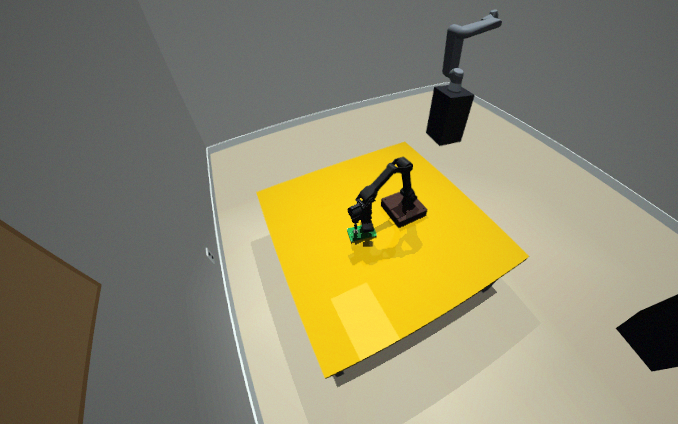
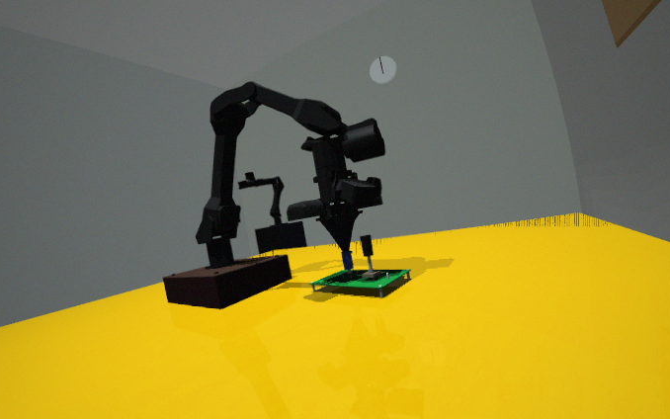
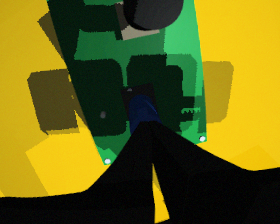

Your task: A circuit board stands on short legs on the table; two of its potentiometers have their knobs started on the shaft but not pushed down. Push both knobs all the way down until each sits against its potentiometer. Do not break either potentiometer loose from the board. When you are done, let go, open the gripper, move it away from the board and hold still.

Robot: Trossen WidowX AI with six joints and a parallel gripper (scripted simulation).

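Right now the blue knob is 1 cm below my gripper tip. Also, from my gripper tip: black knob (6 cm ahead, 1 cm to the right, 1 cm above).
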